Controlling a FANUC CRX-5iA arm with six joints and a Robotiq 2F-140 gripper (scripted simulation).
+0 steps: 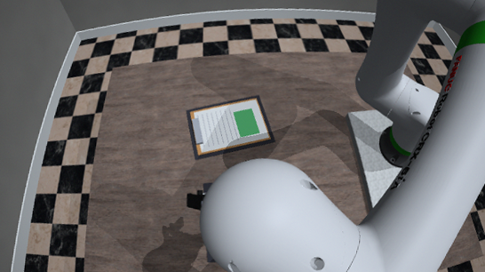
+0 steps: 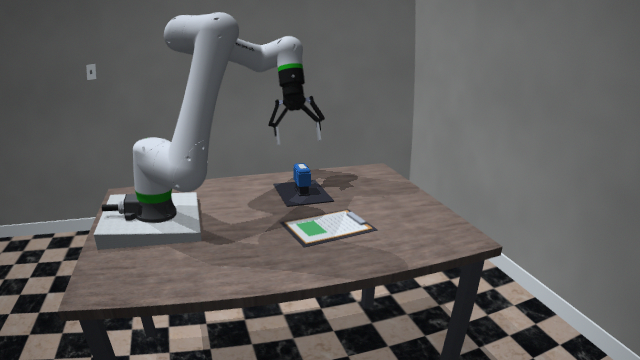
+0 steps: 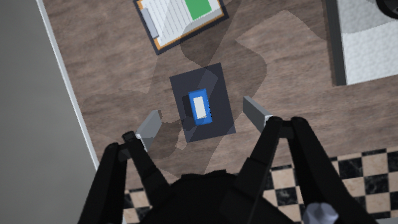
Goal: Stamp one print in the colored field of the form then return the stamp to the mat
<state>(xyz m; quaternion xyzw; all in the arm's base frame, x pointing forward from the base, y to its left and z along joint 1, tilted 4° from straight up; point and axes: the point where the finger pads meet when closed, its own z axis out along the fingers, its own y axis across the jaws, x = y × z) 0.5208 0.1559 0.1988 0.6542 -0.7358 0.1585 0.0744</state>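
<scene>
Now: the blue stamp 1 cm ahead of my hand and 15 cm below it. Round my hand: form (3 cm ahead, 30 cm to the right, 20 cm below); mat (1 cm ahead, 20 cm below).
</scene>
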